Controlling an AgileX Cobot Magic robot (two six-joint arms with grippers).
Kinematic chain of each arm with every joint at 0, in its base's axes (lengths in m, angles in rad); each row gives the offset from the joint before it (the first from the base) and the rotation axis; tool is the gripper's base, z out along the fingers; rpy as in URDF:
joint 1: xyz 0 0 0.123 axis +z
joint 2: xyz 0 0 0 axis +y
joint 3: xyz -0.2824 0 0.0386 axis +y
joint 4: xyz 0.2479 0 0.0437 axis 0.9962 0 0.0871
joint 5: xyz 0 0 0 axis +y
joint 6: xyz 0.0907 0 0.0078 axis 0.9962 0 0.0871
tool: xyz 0 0 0 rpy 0 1.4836 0
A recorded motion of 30 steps. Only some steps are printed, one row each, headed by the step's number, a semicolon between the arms.
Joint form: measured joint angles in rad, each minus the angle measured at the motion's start. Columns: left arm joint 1, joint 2, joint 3, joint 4, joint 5, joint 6; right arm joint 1, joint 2, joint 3, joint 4, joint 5, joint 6.
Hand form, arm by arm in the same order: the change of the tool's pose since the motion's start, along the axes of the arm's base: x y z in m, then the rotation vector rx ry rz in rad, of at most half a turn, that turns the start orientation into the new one. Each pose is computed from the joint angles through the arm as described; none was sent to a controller.
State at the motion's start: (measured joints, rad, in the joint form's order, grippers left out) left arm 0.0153 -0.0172 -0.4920 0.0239 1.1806 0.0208; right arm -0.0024 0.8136 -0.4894 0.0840 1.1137 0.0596
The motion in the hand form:
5: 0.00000 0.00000 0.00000 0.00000 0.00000 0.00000; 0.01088 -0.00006 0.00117 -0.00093 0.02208 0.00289
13: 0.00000 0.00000 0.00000 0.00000 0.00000 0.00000; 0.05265 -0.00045 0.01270 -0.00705 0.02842 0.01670
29: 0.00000 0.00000 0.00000 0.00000 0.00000 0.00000; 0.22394 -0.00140 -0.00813 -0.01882 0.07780 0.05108
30: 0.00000 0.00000 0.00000 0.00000 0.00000 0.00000; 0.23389 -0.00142 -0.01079 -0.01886 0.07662 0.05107
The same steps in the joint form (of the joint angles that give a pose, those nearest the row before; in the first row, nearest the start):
5: 0.0000 0.0000 0.0000 0.0000 0.0000 0.0000; 0.0000 0.0600 -0.0280 0.0000 -0.0096 -0.0038
13: 0.0000 0.0000 0.0000 0.0000 0.0000 0.0000; 0.0000 0.2366 -0.1591 -0.0019 -0.0478 -0.0205
29: 0.0000 0.0000 0.0000 0.0000 0.0000 0.0000; 0.0000 0.8981 -0.6961 -0.0054 -0.1204 -0.0596
30: 0.0000 0.0000 0.0000 0.0000 0.0000 0.0000; 0.0000 0.9339 -0.7330 -0.0054 -0.1204 -0.0596

